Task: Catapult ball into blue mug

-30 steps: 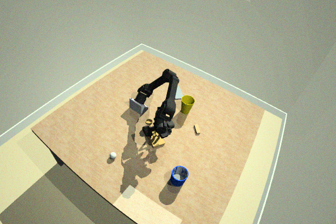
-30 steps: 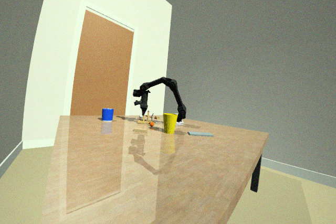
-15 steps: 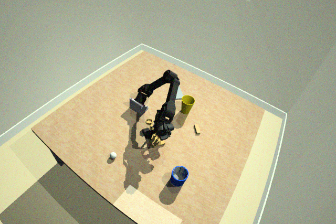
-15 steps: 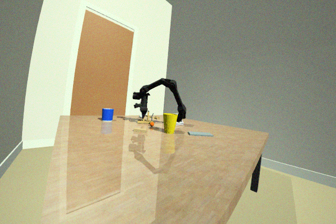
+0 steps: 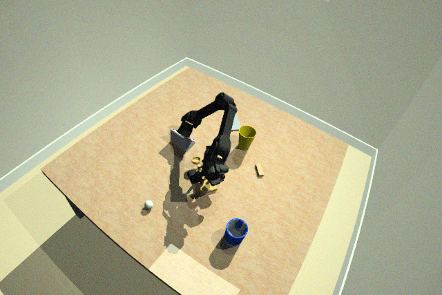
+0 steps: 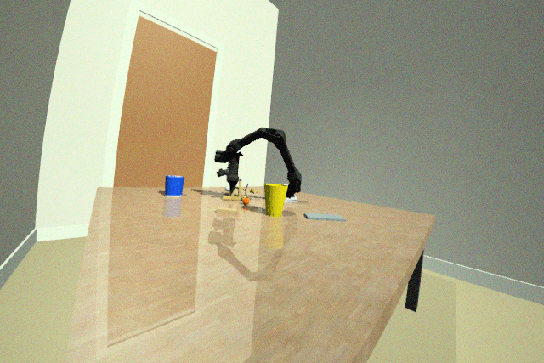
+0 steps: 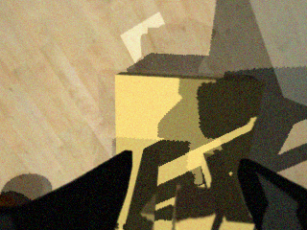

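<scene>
Right now the orange ball is 150 mm to the left of my gripper tip and 20 mm below it. Round my gripper tip: wooden catapult: 60 mm behind, 50 mm to the left, 20 mm above; white ball: 120 mm behind, 270 mm to the right, 10 mm below; blue mug: 260 mm ahead, 140 mm to the right.
</scene>
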